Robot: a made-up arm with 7 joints.
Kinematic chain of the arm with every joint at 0, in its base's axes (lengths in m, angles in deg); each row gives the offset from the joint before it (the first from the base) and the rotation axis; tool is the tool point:
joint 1: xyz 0 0 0.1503 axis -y
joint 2: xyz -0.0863 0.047 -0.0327 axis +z
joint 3: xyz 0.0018 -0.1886 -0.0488 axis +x
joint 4: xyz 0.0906 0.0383 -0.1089 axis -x
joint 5: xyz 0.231 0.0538 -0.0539 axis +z
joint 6: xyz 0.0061 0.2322 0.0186 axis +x
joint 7: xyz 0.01 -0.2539 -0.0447 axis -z
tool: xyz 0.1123 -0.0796 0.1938
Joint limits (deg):
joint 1: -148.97..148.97
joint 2: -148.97..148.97
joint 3: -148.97..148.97
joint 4: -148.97..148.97
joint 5: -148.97..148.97
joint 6: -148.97..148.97
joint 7: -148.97..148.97
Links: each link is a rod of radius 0.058 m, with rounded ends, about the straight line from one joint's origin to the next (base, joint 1, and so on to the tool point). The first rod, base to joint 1, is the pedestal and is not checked.
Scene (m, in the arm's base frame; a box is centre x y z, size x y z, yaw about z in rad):
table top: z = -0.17
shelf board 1: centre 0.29 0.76 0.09 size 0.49 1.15 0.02 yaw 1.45
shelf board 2: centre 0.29 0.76 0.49 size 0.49 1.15 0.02 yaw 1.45
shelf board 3: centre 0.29 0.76 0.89 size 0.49 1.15 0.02 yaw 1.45
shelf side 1: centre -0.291 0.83 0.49 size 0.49 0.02 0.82 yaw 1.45
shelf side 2: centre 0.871 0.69 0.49 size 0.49 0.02 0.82 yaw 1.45
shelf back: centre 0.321 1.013 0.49 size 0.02 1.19 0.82 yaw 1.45
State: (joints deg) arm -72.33 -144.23 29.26 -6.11 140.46 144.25 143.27
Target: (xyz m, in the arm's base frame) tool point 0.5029 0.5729 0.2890
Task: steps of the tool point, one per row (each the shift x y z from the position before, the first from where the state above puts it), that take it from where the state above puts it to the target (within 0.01 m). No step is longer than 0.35 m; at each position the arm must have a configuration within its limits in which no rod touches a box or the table.
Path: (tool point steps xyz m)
1: 0.0131 0.1101 0.1292
2: 0.0685 0.0898 0.1364
3: 0.1191 0.0620 0.1229
4: 0.1578 0.0308 0.0908
5: 0.1793 -0.0003 0.0451
6: 0.2964 0.0375 -0.0770
7: 0.2145 -0.0275 -0.2033
8: 0.0741 -0.0879 -0.2527
9: 0.0318 0.0996 -0.0078
10: 0.0103 0.0990 -0.0023
11: -0.0070 0.0901 0.0103

